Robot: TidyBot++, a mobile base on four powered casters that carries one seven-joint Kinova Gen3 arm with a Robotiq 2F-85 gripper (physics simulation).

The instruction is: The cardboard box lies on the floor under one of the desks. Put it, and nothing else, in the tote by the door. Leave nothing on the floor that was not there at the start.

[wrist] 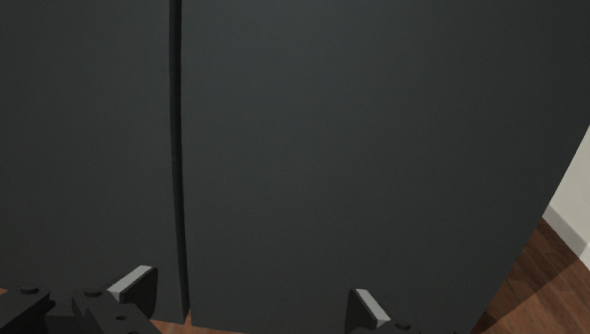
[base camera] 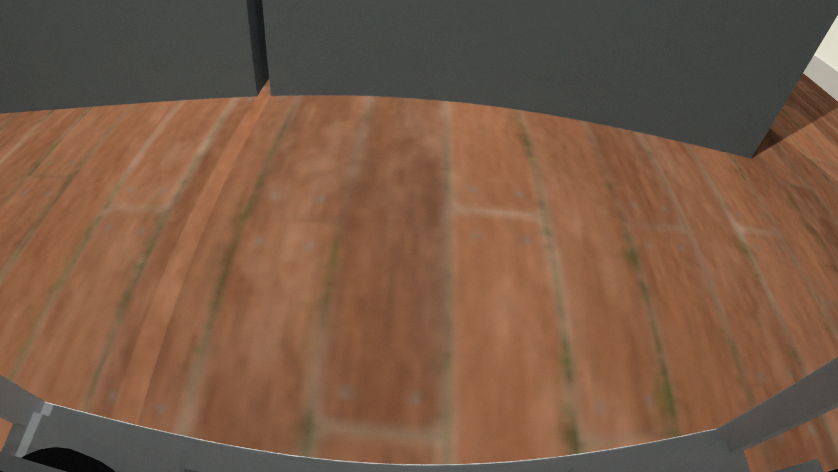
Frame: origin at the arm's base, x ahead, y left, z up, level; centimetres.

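Where they show: gripper, between the fingertips: (wrist: 252, 300).
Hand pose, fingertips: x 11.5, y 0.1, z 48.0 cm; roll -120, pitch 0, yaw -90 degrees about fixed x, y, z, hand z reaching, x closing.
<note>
After its pixels a point has its place.
My gripper (wrist: 252, 300) {y 0.1, x 11.5, z 48.0 cm} is open, its two fingers wide apart at the bottom of the wrist view, with dark panels beyond them. No object shows between the fingers. The cardboard box, the desks and the tote do not show in either view.
Tall dark grey panels (base camera: 498, 52) {y -14.0, x 68.6, z -29.9 cm} (wrist: 350, 150) {y -16.6, x 68.5, z 29.5 cm} stand upright across the way ahead, with a narrow gap between two of them left of centre. Past their right end are a white wall (wrist: 575, 195) {y -170.1, x 143.9, z -15.1 cm} and its baseboard (wrist: 567, 232) {y -168.4, x 134.5, z -34.2 cm}. Wooden floor (base camera: 398, 263) {y -1.2, x 37.8, z -39.7 cm} lies before the base.
</note>
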